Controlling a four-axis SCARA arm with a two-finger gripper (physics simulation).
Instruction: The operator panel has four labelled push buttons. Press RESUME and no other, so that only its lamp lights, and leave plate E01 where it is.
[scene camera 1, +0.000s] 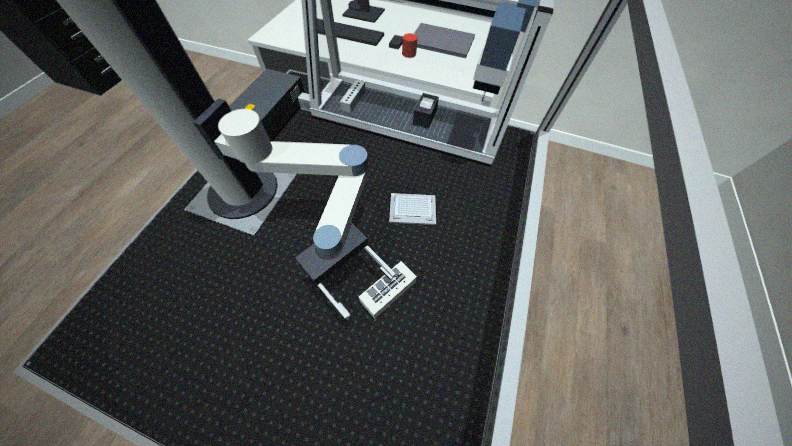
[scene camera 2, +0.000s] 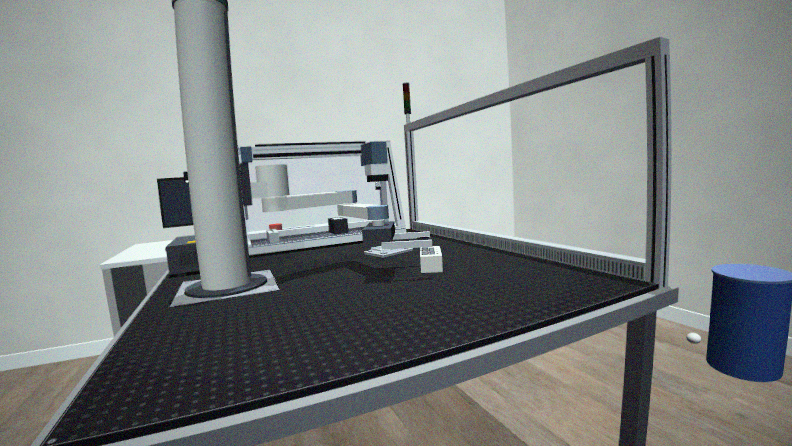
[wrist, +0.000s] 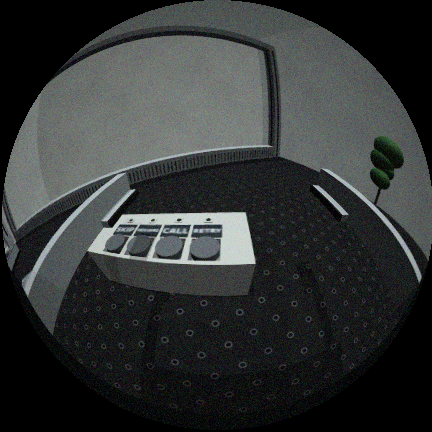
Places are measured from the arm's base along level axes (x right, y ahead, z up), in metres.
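Pixels of known places: gripper, between the fingertips: (scene camera 1: 371, 296) (scene camera 2: 430, 238) (wrist: 225, 175); arm's base, origin of its link: (scene camera 1: 244, 192) (scene camera 2: 227, 289).
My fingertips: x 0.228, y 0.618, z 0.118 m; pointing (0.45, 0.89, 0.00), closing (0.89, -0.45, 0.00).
Observation:
For each thing: its top centre in the pictures, then the offset to it from my fingertips. "pt": a spot on its surface instead.
- white operator panel, centre of its top: (wrist: 158, 230) (scene camera 1: 388, 286) (scene camera 2: 430, 250) dy +0.027, dx -0.056, dz -0.049 m
- second button, centre of its top: (wrist: 137, 243) dy +0.018, dx -0.078, dz -0.049 m
- Plate E01, centre of its top: (scene camera 1: 413, 207) (scene camera 2: 388, 248) dy +0.004, dx -0.369, dz -0.087 m
- small black holder, a spot on its surface: (scene camera 1: 425, 114) pt dy -0.074, dx -0.743, dz +0.007 m
The white operator panel (scene camera 1: 408, 272) (scene camera 2: 431, 263) (wrist: 175, 276) lies on the black mat. Its four round grey buttons form a row. In the wrist view the labels SKIP, CALL and RETRY read clearly; the label of the second button (wrist: 140, 246), between SKIP and CALL, is blurred. The small lamps behind the labels look dark. My gripper (scene camera 1: 368, 293) (scene camera 2: 430, 238) (wrist: 225, 175) is wide open and empty, above the panel's height. In scene camera 1, one fingertip overlaps the panel's SKIP end and the other is off to its left. Plate E01 (scene camera 1: 412, 220) (scene camera 2: 382, 253) lies flat on the mat, apart from the panel.
A gantry frame (scene camera 1: 399, 138) with a small black holder (scene camera 1: 425, 114) (scene camera 2: 337, 224) stands at the back of the mat. A framed guard (scene camera 2: 657, 166) runs along the right edge. The arm's column (scene camera 1: 160, 99) (scene camera 2: 210, 144) stands at the left.

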